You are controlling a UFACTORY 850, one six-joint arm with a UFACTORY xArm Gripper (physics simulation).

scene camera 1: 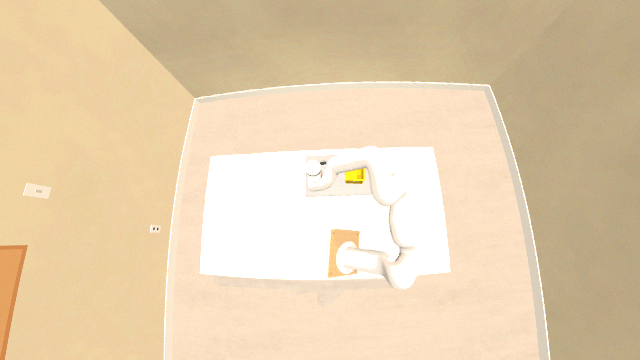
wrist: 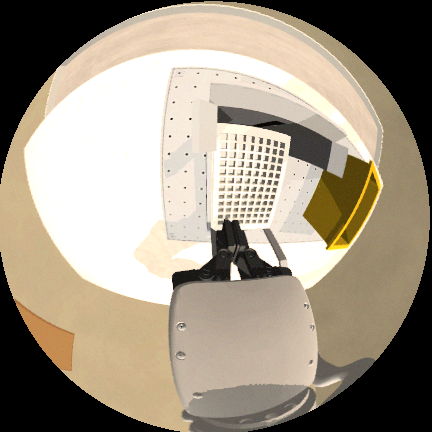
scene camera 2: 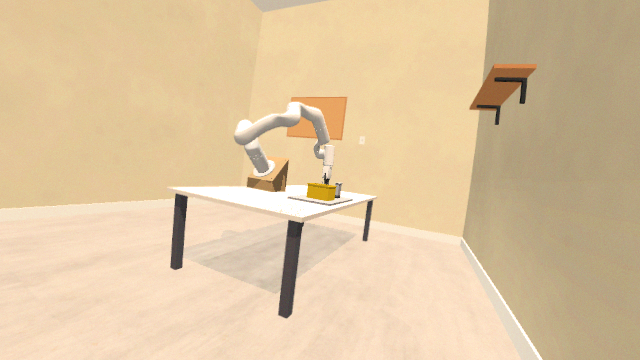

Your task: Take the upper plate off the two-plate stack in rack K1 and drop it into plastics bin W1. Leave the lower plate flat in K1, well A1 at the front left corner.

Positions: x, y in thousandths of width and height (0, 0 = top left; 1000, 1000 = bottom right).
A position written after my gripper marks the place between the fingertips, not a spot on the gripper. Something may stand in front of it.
I see my gripper (wrist: 529, 527) and a white plate (wrist: 573, 390).
